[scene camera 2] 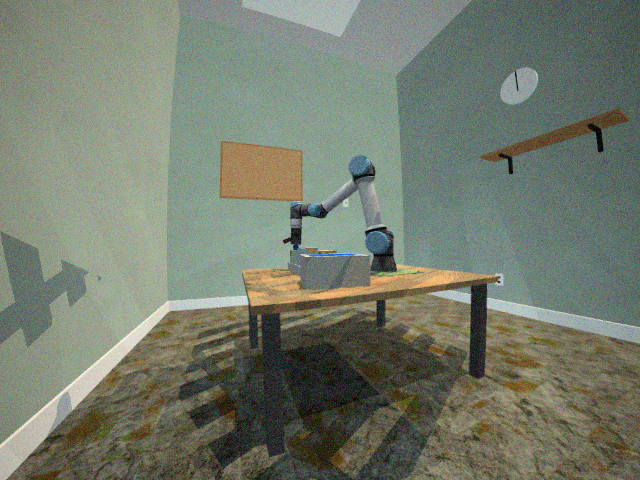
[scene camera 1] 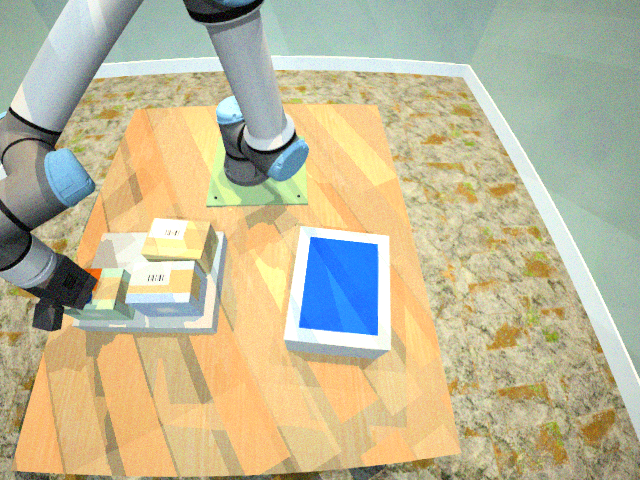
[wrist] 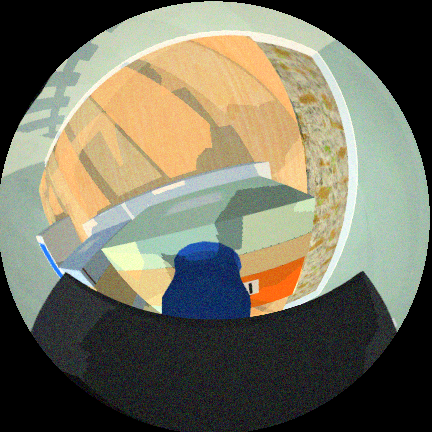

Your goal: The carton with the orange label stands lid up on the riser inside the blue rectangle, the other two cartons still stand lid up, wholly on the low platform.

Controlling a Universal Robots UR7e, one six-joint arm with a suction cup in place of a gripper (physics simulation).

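Places are measured from the arm's base along level axes (x ahead, y left, z up), in millimetres.
Pixels of known places: hand at its tool point: (wrist: pixel 209 253); arm's base at its link origin: (scene camera 2: pixel 383 270) (scene camera 1: pixel 249 167).
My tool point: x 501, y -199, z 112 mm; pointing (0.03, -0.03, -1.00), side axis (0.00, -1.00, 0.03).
Observation:
Ahead of a thing's pixels: the offset from my tool point to its middle. Level surfaces: height alone.
The green-and-tan carton with the orange label {30 mm down, 21 mm back, 2 mm left} (scene camera 1: pixel 114 294) (wrist: pixel 280 222) stands lid up at the left front of the low platform (scene camera 1: pixel 121 246) (wrist: pixel 240 175). My gripper, a blue suction cup (scene camera 1: pixel 88 298) (scene camera 2: pixel 295 247) (wrist: pixel 200 250), is over this carton's lid, at or very near its surface; a gap cannot be made out. Its suction is off, so it is open. A pale blue carton {22 mm down, 58 mm back, 157 mm left} (scene camera 1: pixel 168 297) and a tan carton {31 mm down, 167 mm back, 141 mm left} (scene camera 1: pixel 178 248), both with white labels, stand lid up on the platform. The white riser {59 mm down, 125 mm back, 509 mm left} (scene camera 1: pixel 293 322) (scene camera 2: pixel 333 272) bears the blue rectangle {1 mm up, 125 mm back, 509 mm left} (scene camera 1: pixel 351 273) (wrist: pixel 50 260); no carton stands inside it.
The pale blue carton stands close to the right of the orange-labelled one; the tan carton is behind it. The arm's base is on a green plate (scene camera 1: pixel 258 196) at the back of the wooden table {119 mm down} (scene camera 1: pixel 232 413) (scene camera 2: pixel 423 283). The riser stands right of the platform, across a gap.

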